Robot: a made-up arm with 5 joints.
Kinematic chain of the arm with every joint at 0, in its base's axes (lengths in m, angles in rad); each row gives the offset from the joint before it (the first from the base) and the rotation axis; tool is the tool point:
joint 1: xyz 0 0 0.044 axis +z
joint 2: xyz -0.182 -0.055 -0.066 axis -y
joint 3: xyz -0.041 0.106 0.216 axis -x
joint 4: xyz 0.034 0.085 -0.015 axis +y
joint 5: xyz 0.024 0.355 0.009 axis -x
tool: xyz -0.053 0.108 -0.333
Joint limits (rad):
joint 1: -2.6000..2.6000
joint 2: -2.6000..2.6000
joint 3: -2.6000..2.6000
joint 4: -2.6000..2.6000
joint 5: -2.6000..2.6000
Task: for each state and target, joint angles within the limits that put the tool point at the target. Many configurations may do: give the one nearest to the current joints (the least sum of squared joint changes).
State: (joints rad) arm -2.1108 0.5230 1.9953 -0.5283 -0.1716
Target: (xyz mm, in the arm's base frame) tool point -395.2 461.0 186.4
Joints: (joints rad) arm -2.1485 0.5725 2.5560 -0.5028 -0.0189
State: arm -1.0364 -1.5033 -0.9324 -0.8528 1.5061
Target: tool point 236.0 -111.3 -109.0
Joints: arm -1.4465 -1.4375 -1.2320 -1.0352 1.3299
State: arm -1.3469 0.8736 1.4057 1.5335 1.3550
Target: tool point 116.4 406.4 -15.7
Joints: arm -1.4463 0.5725 1.0667 1.8006 1.3323
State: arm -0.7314 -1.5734 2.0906 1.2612 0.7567
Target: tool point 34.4 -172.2 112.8
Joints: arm -0.2614 -1.9822 2.5130 1.0917 1.1199
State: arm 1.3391 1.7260 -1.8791 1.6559 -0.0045
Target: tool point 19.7 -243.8 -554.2
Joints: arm 1.2413 2.4683 -1.9983 1.6635 0.8284
